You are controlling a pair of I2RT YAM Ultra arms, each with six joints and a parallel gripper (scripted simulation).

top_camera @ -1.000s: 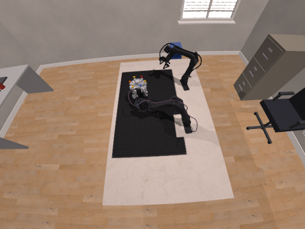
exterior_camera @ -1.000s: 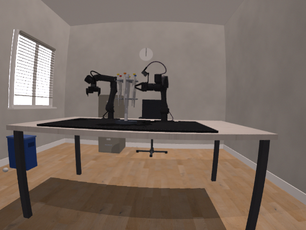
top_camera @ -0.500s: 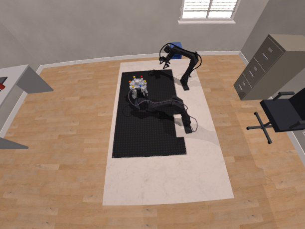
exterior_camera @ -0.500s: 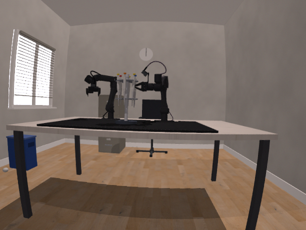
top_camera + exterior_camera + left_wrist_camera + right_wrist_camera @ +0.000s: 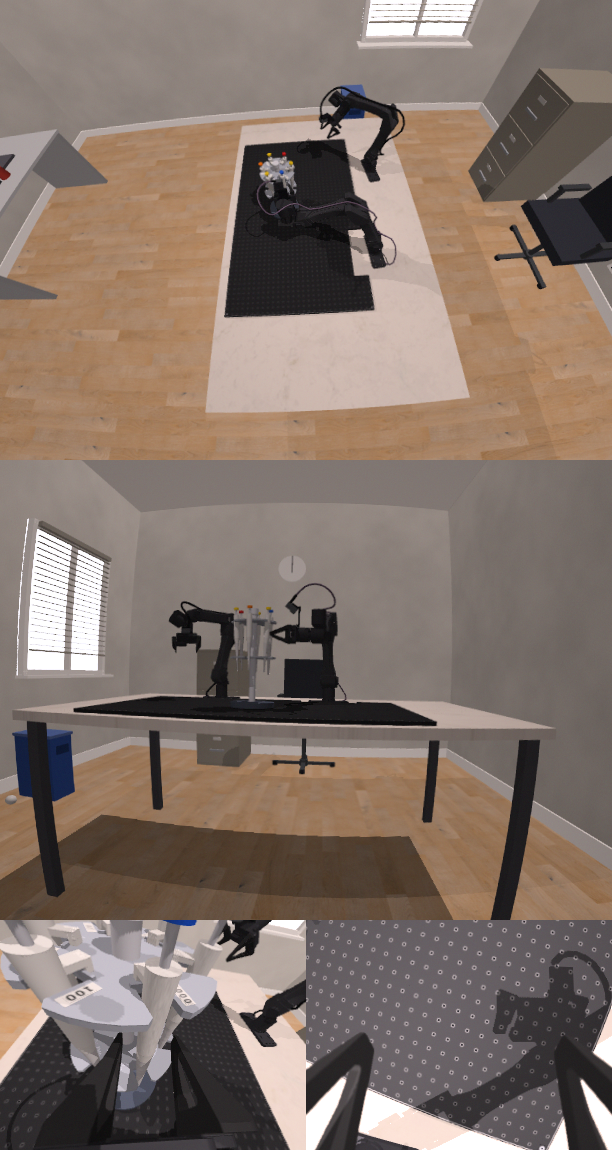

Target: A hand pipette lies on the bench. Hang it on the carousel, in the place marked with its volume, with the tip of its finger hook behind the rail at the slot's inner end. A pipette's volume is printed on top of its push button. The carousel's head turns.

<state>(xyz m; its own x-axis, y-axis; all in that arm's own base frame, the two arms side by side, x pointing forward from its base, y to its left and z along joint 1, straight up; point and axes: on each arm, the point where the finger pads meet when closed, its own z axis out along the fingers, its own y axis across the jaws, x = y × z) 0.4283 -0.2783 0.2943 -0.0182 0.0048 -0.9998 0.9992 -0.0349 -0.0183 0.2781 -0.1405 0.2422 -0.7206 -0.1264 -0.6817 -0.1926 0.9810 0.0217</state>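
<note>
Right now the hand pipette is 1 cm ahead of my left hand, 2 cm to the right of it and 2 cm below it.
</note>
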